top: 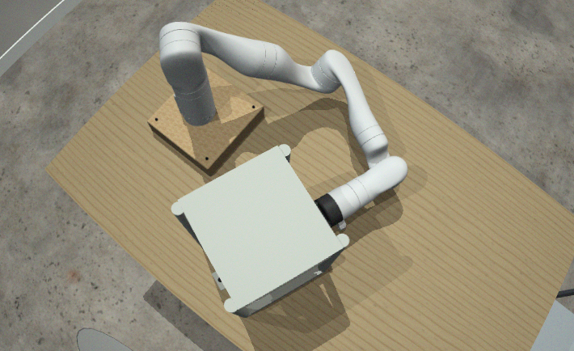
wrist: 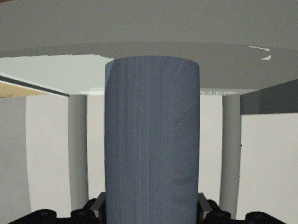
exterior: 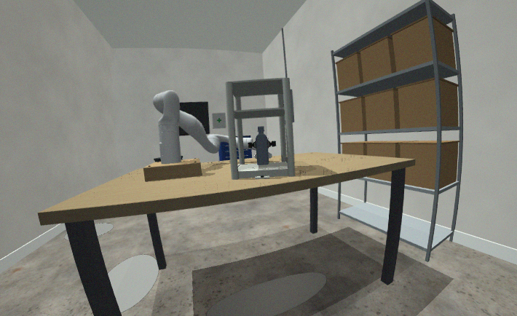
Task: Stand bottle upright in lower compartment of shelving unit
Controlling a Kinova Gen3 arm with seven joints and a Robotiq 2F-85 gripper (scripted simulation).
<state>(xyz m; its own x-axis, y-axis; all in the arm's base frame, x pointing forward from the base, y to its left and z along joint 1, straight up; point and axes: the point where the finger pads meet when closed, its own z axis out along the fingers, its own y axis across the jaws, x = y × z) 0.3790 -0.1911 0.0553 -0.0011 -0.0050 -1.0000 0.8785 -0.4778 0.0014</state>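
The blue-grey bottle lies 20 mm above my hand. Also, from my hand: grey shelving unit 60 mm above, 50 mm to the right, 30 mm behind.
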